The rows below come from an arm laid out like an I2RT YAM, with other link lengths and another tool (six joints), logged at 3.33 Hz.
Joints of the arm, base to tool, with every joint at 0 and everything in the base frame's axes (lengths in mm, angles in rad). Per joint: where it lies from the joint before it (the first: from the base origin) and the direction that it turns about. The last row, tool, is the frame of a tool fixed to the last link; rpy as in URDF.
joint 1: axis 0 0 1 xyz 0.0 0.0 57.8
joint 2: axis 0 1 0 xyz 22.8 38.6 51.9
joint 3: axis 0 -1 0 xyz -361.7 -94.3 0.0
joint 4: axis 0 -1 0 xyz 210.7 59.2 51.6
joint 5: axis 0 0 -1 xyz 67.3 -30.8 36.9
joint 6: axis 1 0 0 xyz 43.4 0.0 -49.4
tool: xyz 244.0 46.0 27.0 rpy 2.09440 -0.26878 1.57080
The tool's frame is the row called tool.
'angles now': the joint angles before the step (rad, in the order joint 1, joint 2, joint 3, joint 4, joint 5, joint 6). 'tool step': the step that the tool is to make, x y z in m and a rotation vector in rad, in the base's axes. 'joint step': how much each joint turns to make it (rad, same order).
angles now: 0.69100 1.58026 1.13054 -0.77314 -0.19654 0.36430
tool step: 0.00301 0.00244 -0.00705 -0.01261 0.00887 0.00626
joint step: 0.00055 0.02803 0.00757 0.00425 0.00192 -0.00687
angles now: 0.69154 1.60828 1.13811 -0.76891 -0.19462 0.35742
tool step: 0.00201 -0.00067 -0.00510 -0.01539 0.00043 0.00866
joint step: -0.00010 0.01612 0.00470 -0.00105 0.00817 -0.01222
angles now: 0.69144 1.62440 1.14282 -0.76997 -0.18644 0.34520
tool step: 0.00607 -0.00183 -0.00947 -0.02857 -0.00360 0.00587
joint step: 0.00038 0.02849 0.00626 0.00453 0.02146 -0.01285
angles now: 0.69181 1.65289 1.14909 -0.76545 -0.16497 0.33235
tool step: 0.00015 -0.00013 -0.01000 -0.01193 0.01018 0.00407
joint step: 0.00002 0.02069 -0.01352 0.01798 0.00141 -0.00472
